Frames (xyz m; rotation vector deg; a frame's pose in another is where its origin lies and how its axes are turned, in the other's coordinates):
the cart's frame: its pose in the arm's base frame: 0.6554 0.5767 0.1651 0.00 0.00 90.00
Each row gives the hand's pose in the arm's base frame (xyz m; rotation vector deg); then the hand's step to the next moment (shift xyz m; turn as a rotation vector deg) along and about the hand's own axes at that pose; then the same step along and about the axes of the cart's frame.
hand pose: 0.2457 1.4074 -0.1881 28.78 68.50 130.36
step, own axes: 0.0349 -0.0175 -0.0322 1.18 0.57 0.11
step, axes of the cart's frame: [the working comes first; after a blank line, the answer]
step, axes of the arm's base frame: -0.0405 0.0084 -0.0292 -1.04 0.50 0.63

0.0084 0.0405 -0.0292 0.50 1.04 0.63
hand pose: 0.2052 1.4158 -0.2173 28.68 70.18 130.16
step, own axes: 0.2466 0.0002 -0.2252 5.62 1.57 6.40
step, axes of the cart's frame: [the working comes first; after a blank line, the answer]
step, axes of the arm's base frame: -0.3190 -0.0033 -0.0987 -1.49 6.81 5.14

-0.0033 0.3190 -0.0987 6.81 1.49 5.14
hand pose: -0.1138 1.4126 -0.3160 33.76 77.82 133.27
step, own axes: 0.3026 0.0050 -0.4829 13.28 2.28 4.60
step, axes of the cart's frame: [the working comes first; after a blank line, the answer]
step, axes of the arm's base frame: -0.5114 -0.1932 -0.1610 -8.95 9.16 6.21

-0.1932 0.5114 -0.1610 9.16 8.95 6.21
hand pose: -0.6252 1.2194 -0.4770 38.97 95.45 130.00
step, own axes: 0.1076 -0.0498 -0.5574 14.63 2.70 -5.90
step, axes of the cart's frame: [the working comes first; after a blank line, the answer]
step, axes of the arm's base frame: -0.3765 -0.3981 -0.1565 -15.36 0.92 4.40

-0.3981 0.3765 -0.1565 0.92 15.36 4.40
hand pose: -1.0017 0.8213 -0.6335 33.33 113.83 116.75
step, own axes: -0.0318 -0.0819 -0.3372 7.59 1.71 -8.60
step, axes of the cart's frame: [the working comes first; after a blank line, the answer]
step, axes of the arm's base frame: -0.1278 -0.3130 -0.0845 -10.36 -4.52 2.60

-0.3130 0.1278 -0.0845 -4.52 10.36 2.60
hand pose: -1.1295 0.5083 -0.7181 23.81 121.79 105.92
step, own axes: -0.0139 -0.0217 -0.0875 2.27 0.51 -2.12
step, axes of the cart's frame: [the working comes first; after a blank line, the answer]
step, axes of the arm's base frame: -0.0230 -0.0878 -0.0095 -2.92 -0.94 0.72

-0.0878 0.0230 -0.0095 -0.94 2.92 0.72
